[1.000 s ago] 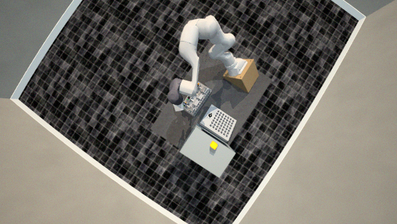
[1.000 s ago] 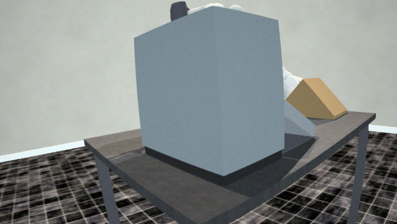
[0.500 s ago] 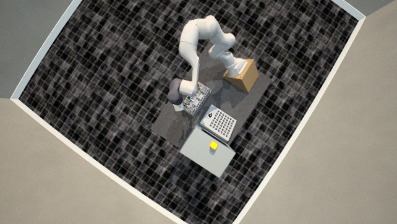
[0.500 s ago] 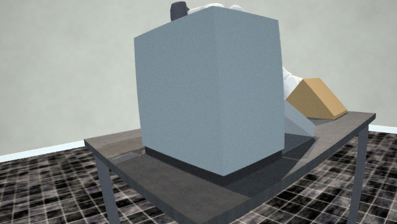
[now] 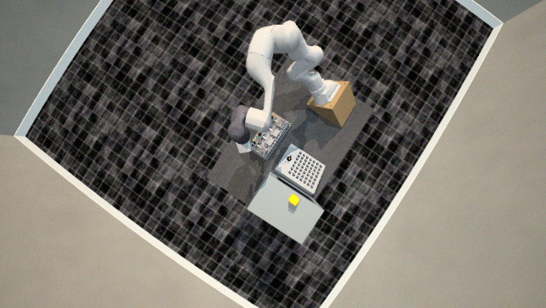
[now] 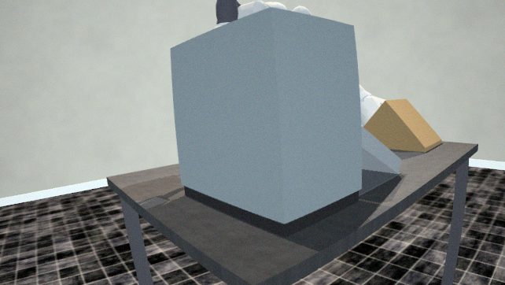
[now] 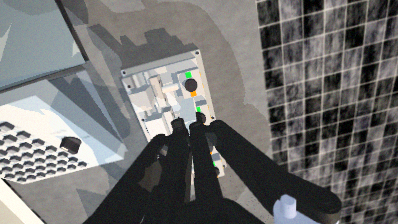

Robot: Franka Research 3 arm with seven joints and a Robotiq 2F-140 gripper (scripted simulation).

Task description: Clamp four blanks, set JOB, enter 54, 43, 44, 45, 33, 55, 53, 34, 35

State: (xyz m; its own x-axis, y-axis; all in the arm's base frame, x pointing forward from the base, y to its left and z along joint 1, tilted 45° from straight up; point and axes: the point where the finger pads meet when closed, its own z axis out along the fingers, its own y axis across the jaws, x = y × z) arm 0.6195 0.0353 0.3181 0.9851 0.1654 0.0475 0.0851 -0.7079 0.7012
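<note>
My hand is 300 mm to the right of the black selector knob, 160 mm above it and 90 mm past it. Round my hand: keypad (410 mm to the left, 210 mm below, 90 mm behind).
</note>
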